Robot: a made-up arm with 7 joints.
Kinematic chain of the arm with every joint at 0, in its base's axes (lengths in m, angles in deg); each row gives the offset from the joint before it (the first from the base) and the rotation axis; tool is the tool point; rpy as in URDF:
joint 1: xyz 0 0 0.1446 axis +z
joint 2: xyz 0 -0.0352 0.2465 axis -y
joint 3: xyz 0 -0.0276 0.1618 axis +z
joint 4: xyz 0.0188 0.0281 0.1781 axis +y
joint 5: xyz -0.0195 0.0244 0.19 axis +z
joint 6: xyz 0 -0.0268 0.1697 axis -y
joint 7: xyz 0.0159 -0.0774 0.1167 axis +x
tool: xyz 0 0 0 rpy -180 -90 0
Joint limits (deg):
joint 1: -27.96..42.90
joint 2: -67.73..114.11
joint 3: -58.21..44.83
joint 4: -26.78..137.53
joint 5: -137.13..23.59
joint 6: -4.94..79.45
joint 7: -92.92..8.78
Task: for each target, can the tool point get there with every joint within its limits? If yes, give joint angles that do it. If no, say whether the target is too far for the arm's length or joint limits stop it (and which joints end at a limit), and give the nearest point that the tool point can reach.
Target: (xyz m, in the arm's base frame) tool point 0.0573 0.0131 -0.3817
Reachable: no: joint limits stop it (at a limit: joint 2, joint 4, joint 5) | nearest point 0.1968 0.0450 0.0167 | short by 0.423 m
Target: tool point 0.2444 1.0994 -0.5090
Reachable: no: too far | nearest point 0.2613 0.5167 0.1330 | short by 0.867 m
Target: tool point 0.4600 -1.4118 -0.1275
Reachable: no: too far | nearest point 0.3356 -0.6435 0.2599 | short by 0.869 m
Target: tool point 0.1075 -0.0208 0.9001
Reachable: yes | joints 13.59 55.32 -7.14 124.88 -62.56 51.14 -4.27
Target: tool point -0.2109 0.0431 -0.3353
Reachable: no: joint limits stop it (at a limit: joint 2, joint 4, joint 6) | nearest point -0.4262 0.0871 -0.1551 | short by 0.284 m
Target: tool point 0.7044 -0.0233 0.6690
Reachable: yes | joints 33.25 -42.16 -46.89 63.20 10.50 31.53 -33.13
